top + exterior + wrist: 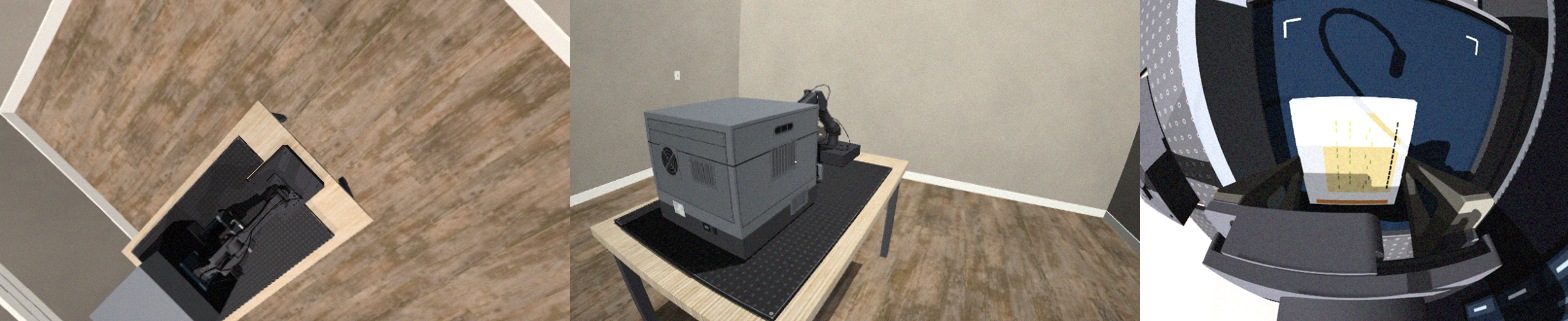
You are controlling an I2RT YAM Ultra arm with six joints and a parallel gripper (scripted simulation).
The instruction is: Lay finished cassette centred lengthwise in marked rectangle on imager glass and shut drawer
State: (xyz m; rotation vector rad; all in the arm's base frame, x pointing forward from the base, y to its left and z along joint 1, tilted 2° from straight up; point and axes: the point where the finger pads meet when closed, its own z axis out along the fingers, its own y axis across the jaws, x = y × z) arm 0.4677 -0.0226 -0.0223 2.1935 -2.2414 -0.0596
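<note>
The imager drawer lies 30 mm ahead of my hand and 10 mm below it. Round my hand: finished cassette (right at my hand).
</note>
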